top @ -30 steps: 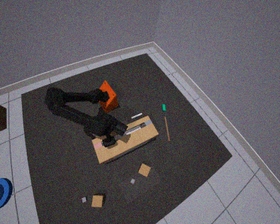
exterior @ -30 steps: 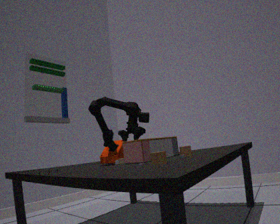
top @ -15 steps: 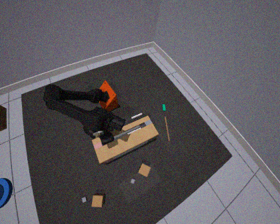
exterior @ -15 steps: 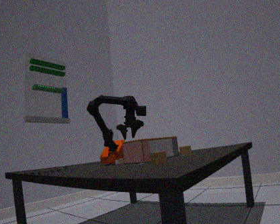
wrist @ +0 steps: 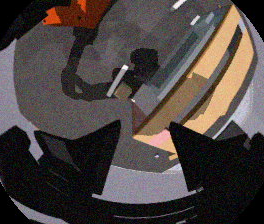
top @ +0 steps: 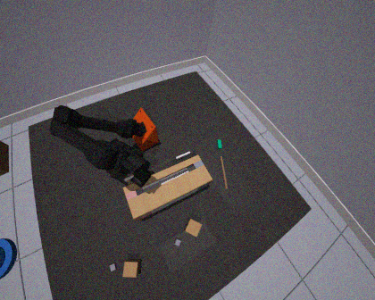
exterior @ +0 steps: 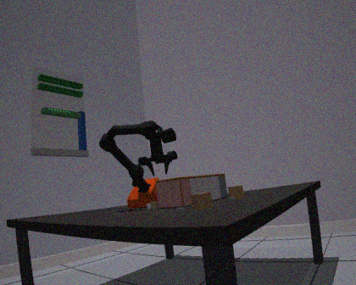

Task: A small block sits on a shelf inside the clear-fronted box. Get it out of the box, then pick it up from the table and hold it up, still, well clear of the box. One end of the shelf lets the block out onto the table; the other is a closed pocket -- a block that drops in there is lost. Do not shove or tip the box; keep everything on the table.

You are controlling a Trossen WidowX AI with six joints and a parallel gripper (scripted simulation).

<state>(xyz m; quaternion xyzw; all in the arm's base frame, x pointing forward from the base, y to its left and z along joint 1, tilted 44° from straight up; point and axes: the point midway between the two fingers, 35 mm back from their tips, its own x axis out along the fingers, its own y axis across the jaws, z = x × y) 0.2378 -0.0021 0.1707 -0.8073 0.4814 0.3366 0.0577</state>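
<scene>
The small tan block is 3 cm behind my gripper tip, 3 cm to the right of it and 14 cm below it. Also, from my gripper tip: tan box: 5 cm ahead, 14 cm to the left, 9 cm below; then thin wooden stick: 13 cm ahead, 46 cm to the left, 15 cm below.
</scene>
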